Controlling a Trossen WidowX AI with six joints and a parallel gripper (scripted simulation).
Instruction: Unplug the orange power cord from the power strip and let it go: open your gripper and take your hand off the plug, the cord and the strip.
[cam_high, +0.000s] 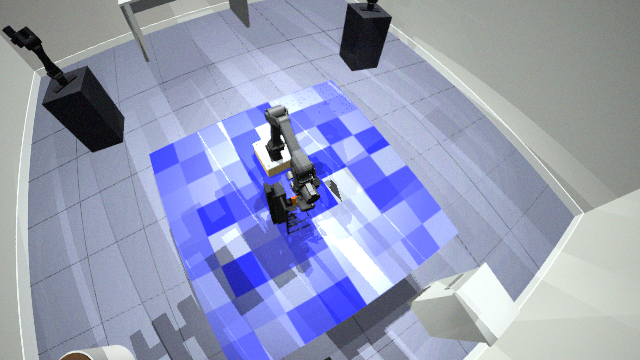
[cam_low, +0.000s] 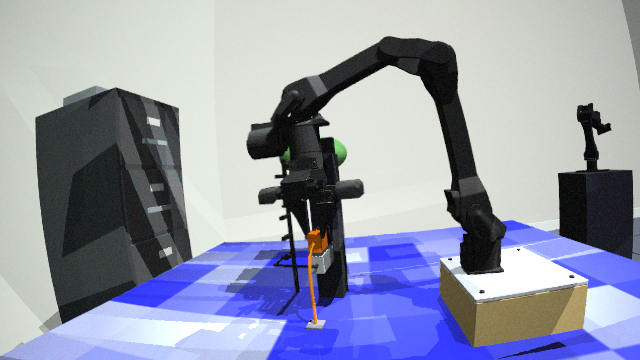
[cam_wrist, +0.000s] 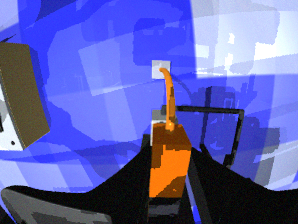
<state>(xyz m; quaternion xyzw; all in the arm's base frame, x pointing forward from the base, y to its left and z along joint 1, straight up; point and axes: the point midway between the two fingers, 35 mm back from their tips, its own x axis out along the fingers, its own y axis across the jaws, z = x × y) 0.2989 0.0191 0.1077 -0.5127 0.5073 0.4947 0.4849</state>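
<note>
The orange plug lies 3 cm to the right of my gripper tip. Round my gripper tip: grey anchor: 5 cm to the left, 15 cm below.
</note>
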